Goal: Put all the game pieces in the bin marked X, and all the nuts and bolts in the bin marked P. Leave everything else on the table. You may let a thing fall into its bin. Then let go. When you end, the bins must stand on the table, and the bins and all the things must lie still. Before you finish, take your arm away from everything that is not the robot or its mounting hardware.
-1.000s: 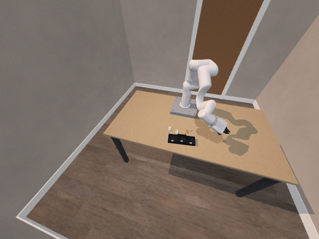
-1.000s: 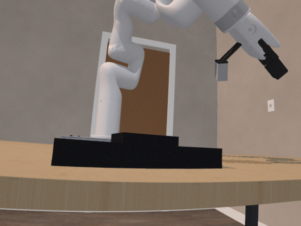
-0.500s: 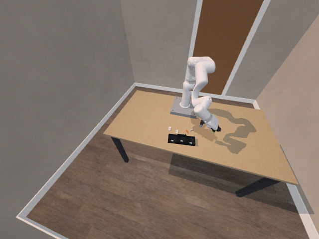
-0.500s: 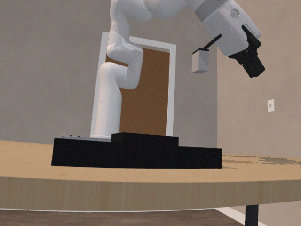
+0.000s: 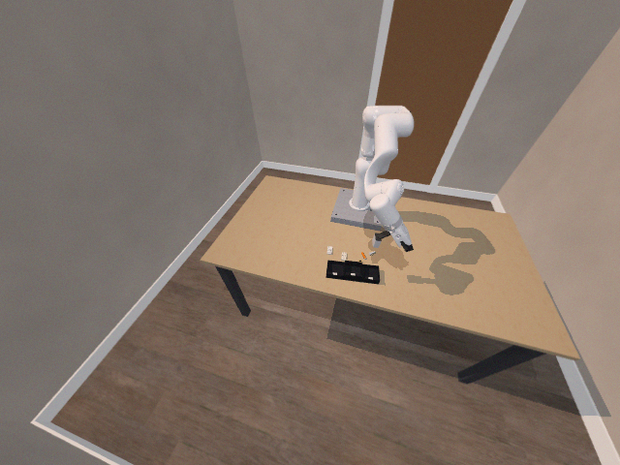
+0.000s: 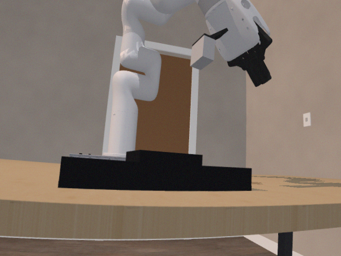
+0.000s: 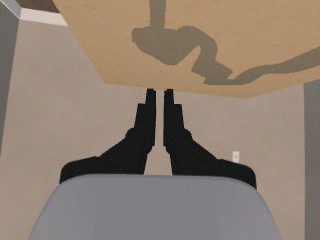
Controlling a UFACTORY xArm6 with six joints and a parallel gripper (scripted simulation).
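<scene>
The black bin lies 1 cm ahead of my hand, 20 cm to the right of it and 20 cm below it. Also, from my hand: orange battery 10 cm behind, 14 cm to the right, 21 cm below; then yellow nut 7 cm behind, 16 cm to the right, 21 cm below; then grey bolt 12 cm behind, 10 cm to the right, 21 cm below.
</scene>
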